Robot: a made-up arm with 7 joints. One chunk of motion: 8 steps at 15 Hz.
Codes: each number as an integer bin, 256 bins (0 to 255) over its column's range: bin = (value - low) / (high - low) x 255, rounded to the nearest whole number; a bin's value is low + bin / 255 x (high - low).
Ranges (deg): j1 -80.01..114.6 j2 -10..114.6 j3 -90.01..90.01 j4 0..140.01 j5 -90.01..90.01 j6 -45.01..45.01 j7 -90.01..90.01
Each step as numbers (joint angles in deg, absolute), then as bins.
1 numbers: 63.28 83.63 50.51 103.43 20.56 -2.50 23.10
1 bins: 188 192 199 188 157 120 160
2 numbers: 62.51 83.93 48.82 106.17 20.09 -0.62 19.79
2 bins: 187 192 197 193 156 126 156
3 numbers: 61.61 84.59 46.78 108.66 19.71 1.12 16.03
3 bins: 186 194 194 198 155 131 150
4 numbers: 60.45 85.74 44.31 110.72 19.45 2.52 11.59
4 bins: 184 196 190 202 155 135 144
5 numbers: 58.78 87.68 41.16 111.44 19.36 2.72 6.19
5 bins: 182 200 186 203 155 135 136
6 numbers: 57.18 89.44 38.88 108.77 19.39 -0.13 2.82
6 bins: 180 204 183 198 155 127 131
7 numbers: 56.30 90.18 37.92 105.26 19.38 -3.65 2.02
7 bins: 179 205 181 192 155 117 130
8 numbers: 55.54 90.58 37.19 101.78 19.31 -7.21 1.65
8 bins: 178 206 180 185 155 107 130
